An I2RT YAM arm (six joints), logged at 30 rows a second.
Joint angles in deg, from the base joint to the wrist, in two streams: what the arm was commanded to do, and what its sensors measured. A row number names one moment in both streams.
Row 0, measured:
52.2, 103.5, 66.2, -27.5, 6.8, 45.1
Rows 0 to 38, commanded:
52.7, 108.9, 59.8, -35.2, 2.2, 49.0
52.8, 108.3, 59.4, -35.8, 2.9, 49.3
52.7, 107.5, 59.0, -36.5, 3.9, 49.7
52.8, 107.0, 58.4, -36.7, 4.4, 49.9
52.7, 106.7, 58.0, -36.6, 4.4, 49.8
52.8, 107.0, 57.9, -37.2, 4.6, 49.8
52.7, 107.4, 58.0, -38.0, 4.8, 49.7
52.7, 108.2, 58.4, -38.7, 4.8, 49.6
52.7, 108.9, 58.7, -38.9, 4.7, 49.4
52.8, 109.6, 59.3, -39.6, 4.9, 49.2
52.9, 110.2, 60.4, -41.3, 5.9, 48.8
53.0, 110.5, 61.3, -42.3, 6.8, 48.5
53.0, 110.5, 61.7, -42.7, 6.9, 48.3
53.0, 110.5, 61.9, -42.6, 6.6, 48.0
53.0, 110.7, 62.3, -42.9, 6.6, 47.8
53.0, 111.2, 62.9, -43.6, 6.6, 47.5
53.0, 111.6, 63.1, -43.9, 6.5, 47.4
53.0, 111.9, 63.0, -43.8, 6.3, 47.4
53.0, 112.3, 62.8, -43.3, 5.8, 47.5
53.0, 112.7, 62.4, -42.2, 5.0, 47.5
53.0, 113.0, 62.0, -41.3, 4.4, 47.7
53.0, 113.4, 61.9, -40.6, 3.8, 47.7
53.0, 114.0, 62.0, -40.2, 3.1, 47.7
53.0, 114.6, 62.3, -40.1, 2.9, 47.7
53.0, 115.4, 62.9, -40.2, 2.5, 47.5
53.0, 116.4, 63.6, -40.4, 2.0, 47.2
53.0, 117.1, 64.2, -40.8, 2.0, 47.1
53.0, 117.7, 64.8, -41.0, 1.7, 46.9
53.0, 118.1, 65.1, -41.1, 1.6, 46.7
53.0, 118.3, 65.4, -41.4, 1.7, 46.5
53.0, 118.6, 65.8, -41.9, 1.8, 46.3
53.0, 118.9, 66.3, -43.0, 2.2, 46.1
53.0, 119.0, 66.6, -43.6, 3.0, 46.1
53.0, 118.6, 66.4, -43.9, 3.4, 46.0
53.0, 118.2, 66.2, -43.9, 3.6, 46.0
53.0, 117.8, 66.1, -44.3, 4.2, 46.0
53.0, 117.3, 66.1, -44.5, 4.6, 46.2
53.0, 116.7, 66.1, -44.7, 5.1, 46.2
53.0, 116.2, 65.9, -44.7, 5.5, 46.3
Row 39, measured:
52.7, 108.3, 72.6, -33.7, 6.9, 47.1
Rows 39 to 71, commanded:
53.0, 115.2, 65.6, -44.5, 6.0, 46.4
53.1, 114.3, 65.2, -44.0, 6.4, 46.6
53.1, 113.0, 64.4, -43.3, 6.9, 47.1
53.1, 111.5, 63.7, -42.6, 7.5, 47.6
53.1, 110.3, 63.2, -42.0, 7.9, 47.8
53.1, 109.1, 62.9, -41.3, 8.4, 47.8
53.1, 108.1, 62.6, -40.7, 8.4, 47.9
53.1, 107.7, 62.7, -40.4, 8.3, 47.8
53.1, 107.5, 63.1, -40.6, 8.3, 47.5
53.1, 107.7, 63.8, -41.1, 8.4, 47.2
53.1, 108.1, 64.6, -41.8, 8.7, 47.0
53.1, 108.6, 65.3, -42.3, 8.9, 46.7
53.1, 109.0, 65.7, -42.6, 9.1, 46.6
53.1, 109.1, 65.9, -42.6, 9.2, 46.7
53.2, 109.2, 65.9, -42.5, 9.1, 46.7
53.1, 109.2, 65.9, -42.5, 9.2, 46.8
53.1, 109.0, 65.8, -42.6, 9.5, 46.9
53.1, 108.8, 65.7, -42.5, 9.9, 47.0
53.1, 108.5, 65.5, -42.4, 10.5, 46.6
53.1, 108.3, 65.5, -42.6, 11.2, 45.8
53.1, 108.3, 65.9, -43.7, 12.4, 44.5
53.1, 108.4, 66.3, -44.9, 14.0, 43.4
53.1, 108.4, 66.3, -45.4, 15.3, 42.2
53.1, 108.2, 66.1, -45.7, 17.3, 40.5
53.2, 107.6, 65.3, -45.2, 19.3, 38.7
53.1, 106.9, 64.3, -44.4, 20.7, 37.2
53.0, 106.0, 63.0, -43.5, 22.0, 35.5
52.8, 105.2, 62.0, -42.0, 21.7, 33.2
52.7, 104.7, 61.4, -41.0, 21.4, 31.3
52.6, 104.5, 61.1, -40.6, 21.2, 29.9
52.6, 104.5, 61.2, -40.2, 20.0, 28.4
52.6, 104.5, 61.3, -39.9, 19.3, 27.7
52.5, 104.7, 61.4, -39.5, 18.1, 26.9
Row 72, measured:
52.9, 103.4, 63.0, -38.2, 18.4, 32.9
